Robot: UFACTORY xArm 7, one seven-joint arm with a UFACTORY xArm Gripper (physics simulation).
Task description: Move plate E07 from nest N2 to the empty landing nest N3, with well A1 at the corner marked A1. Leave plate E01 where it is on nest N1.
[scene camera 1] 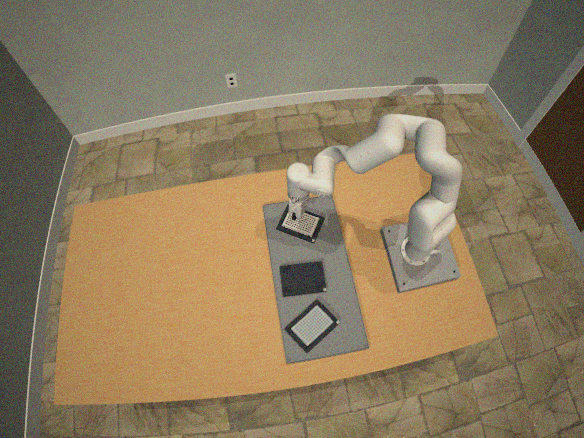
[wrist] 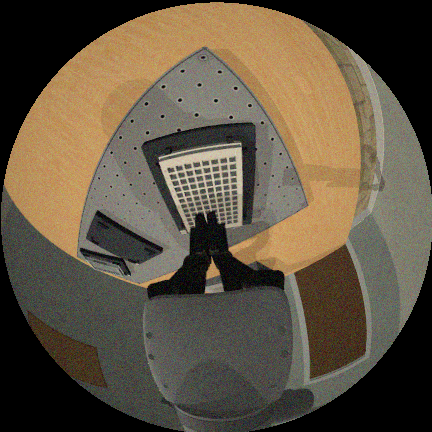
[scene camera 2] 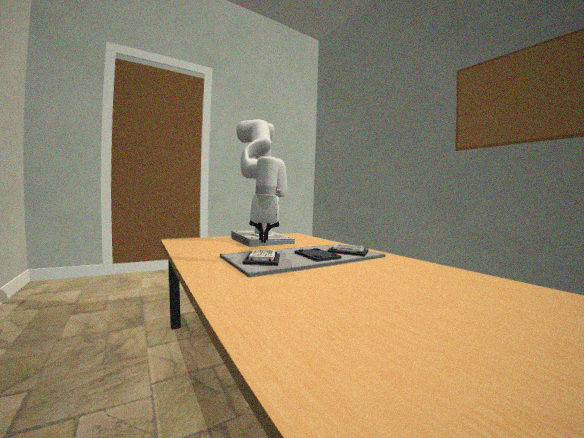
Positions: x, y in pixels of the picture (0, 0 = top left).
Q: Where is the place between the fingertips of the gripper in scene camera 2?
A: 263, 242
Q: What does the gripper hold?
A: Nothing.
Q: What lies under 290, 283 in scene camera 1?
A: A black nest.
